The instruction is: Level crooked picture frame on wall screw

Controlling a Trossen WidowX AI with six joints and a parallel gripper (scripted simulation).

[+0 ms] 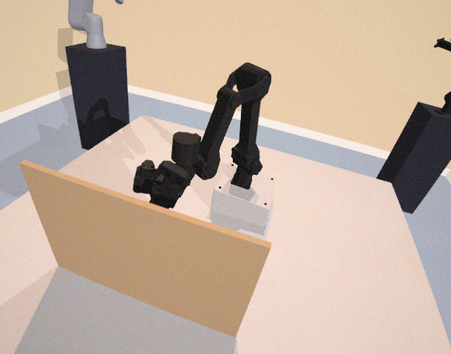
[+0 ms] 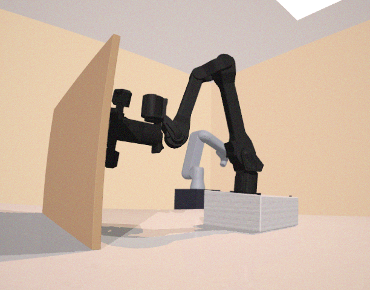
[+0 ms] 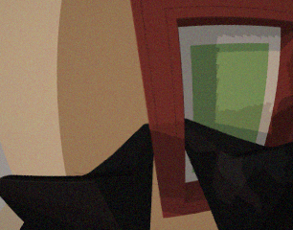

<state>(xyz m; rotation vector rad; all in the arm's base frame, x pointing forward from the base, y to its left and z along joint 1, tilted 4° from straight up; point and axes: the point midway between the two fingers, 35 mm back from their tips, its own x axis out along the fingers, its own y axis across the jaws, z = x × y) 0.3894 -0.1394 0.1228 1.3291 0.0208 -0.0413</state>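
My gripper tip is 5 cm above the picture frame, 1 cm to the left of it and 1 cm short of it. Also, from my gripper tip: tan wall board 7 cm below, 2 cm ahead.
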